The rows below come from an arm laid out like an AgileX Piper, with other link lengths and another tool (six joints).
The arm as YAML. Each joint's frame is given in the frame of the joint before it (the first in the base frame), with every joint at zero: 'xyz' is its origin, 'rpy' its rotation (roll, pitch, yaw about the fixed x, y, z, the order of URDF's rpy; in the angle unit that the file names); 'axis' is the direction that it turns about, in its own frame. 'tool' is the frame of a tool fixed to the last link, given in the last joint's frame.
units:
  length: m
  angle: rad
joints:
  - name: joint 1
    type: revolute
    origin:
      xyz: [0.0, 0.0, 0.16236]
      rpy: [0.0, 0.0, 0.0]
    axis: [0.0, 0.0, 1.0]
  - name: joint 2
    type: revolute
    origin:
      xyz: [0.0, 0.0, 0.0]
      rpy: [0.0, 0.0, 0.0]
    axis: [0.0, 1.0, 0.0]
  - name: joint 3
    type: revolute
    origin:
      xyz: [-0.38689, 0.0, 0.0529]
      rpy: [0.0, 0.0, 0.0]
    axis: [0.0, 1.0, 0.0]
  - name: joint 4
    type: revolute
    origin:
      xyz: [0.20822, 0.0, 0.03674]
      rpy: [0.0, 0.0, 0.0]
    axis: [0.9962, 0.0, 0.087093]
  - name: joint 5
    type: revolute
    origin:
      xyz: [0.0, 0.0, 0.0]
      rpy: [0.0, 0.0, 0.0]
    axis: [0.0, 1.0, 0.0]
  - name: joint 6
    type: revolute
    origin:
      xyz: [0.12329, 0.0, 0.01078]
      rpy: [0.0, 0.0, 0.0]
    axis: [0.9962, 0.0, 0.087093]
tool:
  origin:
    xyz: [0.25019, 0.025, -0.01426]
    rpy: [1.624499, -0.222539, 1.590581]
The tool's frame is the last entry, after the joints.
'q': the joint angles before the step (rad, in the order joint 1, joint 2, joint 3, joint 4, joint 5, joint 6). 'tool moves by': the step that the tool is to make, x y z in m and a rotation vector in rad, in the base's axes. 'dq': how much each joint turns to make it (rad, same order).
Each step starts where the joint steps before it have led.
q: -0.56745 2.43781 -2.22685 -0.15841 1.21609 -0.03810
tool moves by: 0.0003 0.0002 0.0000 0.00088 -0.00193 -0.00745
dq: 0.00007 -0.00014 0.00035 -0.00004 -0.00020 0.00786
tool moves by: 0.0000 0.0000 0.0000 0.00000 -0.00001 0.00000
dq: 0.00000 -0.00001 0.00004 0.00000 -0.00003 0.00000
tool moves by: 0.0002 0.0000 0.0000 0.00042 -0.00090 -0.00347
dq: -0.00006 0.00039 -0.00101 0.00006 0.00060 0.00344
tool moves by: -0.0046 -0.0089 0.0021 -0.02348 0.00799 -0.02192
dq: 0.00002 -0.00206 0.00110 -0.03056 -0.00057 0.02688
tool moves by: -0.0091 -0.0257 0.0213 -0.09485 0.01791 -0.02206
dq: 0.01382 -0.02647 0.00171 -0.10268 0.00061 0.04980
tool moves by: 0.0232 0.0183 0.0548 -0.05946 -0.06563 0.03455
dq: 0.06021 -0.09519 0.01491 -0.02725 0.00201 0.02910
